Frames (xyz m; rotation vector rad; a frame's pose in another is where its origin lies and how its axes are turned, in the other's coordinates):
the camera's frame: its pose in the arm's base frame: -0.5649 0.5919 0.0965 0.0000 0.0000 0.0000
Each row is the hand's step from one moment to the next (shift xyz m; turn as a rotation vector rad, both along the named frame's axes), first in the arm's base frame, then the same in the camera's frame.
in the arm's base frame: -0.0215 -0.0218 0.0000 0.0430 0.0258 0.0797
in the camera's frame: -0.0215 -0.0218 0.0000 0.0430 0.0258 0.0797
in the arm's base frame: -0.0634 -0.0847 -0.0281 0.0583 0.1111 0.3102
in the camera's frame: -0.0634 -0.0847 -0.0281 0.0583 0.1111 0.3102
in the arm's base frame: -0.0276 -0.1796 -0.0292 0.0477 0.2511 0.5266
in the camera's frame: -0.0276 -0.1796 -0.0292 0.0477 0.2511 0.5266
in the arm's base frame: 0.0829 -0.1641 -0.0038 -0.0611 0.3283 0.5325
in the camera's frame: 0.0829 -0.1641 -0.0038 -0.0611 0.3283 0.5325
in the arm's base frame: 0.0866 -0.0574 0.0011 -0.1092 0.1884 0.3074
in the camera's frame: 0.0866 -0.0574 0.0011 -0.1092 0.1884 0.3074
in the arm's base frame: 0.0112 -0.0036 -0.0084 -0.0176 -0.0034 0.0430
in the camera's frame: 0.0112 -0.0036 -0.0084 -0.0176 -0.0034 0.0430
